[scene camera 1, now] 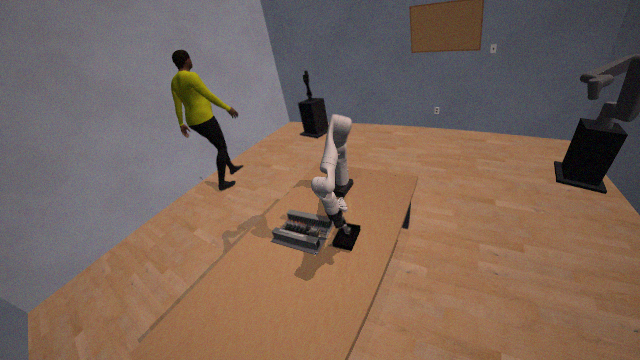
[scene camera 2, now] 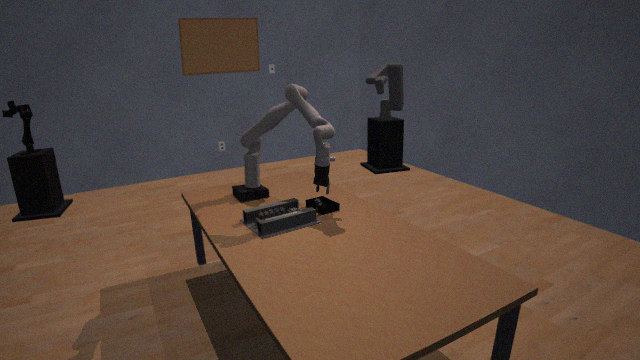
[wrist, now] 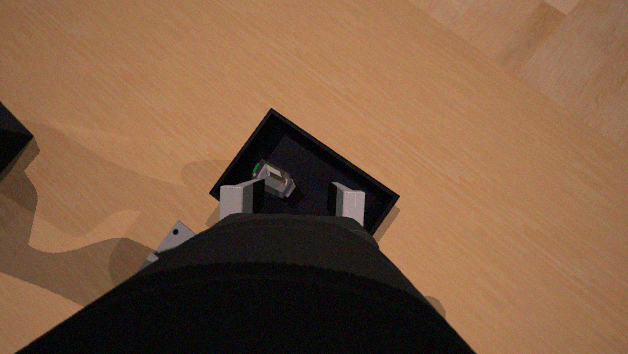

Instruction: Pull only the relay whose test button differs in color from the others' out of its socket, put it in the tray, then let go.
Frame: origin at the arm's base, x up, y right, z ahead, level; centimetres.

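Seen in the pictures: gripper, fingertip midpoint: (scene camera 1: 345,227) (scene camera 2: 322,192) (wrist: 296,194); arm's base, origin of the base link: (scene camera 1: 341,182) (scene camera 2: 252,186).
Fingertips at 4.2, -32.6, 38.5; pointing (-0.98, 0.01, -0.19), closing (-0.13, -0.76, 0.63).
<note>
Pixels of each thing's top centre, then the offset from my fingertips to it, as dx, dy, dz. Level surfaces: height alone.
- relay with the green test button, middle of its top: (wrist: 267,177) -3.8, +1.6, -3.4
- black tray, middle of its top: (wrist: 301,194) (scene camera 2: 322,201) (scene camera 1: 346,233) -5.4, +0.2, -0.3
- table, its level: dx -9.0
The relay with the green test button (wrist: 274,179) lies tipped over on the floor of the black tray (wrist: 320,167) (scene camera 1: 345,243) (scene camera 2: 331,208), near one wall in the wrist view. My gripper (wrist: 296,194) (scene camera 2: 323,190) is open above the tray, with nothing held between its fingers. The left finger covers a little of the relay's near side in the wrist view. The grey socket panel (scene camera 1: 295,240) (scene camera 2: 287,223) stands beside the tray, with a row of other relays (scene camera 2: 272,212) between its two ducts. Their button colors are too small to tell.
A corner of the panel (wrist: 184,232) shows left of my gripper in the wrist view. The arm's black base (scene camera 2: 250,192) stands behind the panel on the table (scene camera 2: 380,280). A person in yellow (scene camera 1: 194,100) is beyond the table's left side. Two other arms stand on black pedestals (scene camera 1: 313,117) (scene camera 2: 385,144).
</note>
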